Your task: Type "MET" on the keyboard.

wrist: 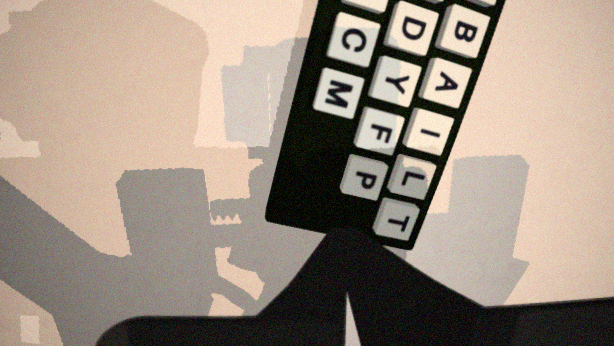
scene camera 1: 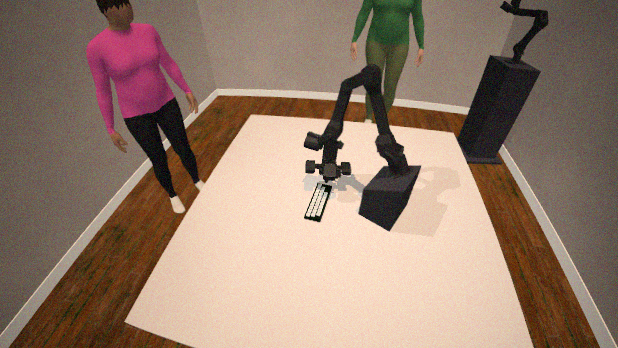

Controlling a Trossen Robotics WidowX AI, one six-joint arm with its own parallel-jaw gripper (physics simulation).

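Places are measured from the arm's base along level axes (x down, y left, z ahead), in millimetres.
Pixels of known places: gripper, fingertip midpoint: [wrist: 342, 240] [scene camera 1: 326, 182]; arm's base at its link origin: [scene camera 1: 400, 172].
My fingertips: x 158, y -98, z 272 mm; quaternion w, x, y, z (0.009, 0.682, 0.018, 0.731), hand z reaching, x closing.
For each thing: its top centre in the pictures, then the offset to it from my fingertips. Level surfaces: height alone.
- black keyboard at its top centre: [scene camera 1: 318, 199] dx +22, dy +82, dz +30 mm
- pale mat at its surface level: dx +40 mm
- M key at its top centre: [wrist: 339, 93] dx +22, dy +46, dz +1 mm
- T key at its top centre: [wrist: 397, 222] dx +22, dy -5, dz +27 mm
A black keyboard [scene camera 1: 318, 202] [wrist: 310, 165] with white letter keys lies flat on the pale mat [scene camera 1: 310, 280]. In the wrist view it runs from the top edge down to the fingertips. The M key [wrist: 338, 93] is at its left side, and the T key [wrist: 397, 220] is at its near right corner. The E key does not show in the wrist view, and letters are too small to read in the scene view. My gripper [scene camera 1: 326, 180] [wrist: 342, 240] is shut and empty, pointing down, with its tips over the keyboard's near end edge, left of T; their height is hard to tell.
The arm's dark base block [scene camera 1: 387, 197] stands right of the keyboard. A second arm [scene camera 1: 531, 32] stands on a dark pedestal [scene camera 1: 500, 107] at the back right. A person in pink [scene camera 1: 137, 72] stands at the left, and one in green [scene camera 1: 391, 25] at the back.
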